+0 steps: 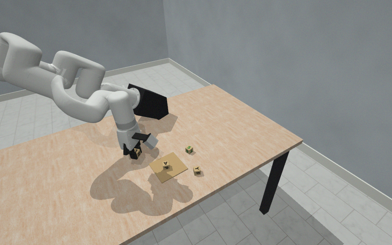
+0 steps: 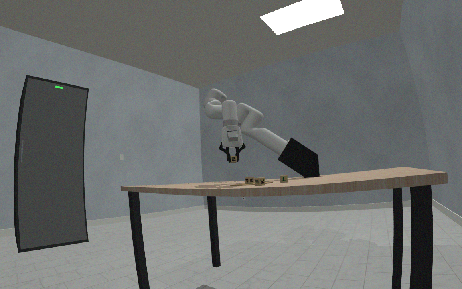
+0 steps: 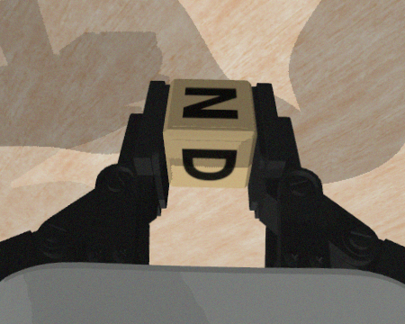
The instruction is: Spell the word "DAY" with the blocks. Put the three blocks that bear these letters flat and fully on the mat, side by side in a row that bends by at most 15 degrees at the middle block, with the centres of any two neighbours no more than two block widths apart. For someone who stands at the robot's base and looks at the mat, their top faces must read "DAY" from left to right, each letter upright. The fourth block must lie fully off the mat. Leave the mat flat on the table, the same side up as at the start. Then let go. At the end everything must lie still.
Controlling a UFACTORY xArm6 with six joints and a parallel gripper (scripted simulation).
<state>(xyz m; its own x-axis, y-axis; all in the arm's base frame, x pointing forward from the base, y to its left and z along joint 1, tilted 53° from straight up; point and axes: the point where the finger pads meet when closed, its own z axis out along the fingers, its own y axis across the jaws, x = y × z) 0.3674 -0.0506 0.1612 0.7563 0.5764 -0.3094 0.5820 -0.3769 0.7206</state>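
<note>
My hand is 130 mm above the mat, 120 mm to the right of it and 50 mm short of it. Also, from my hand: D block: 10 mm below.
</note>
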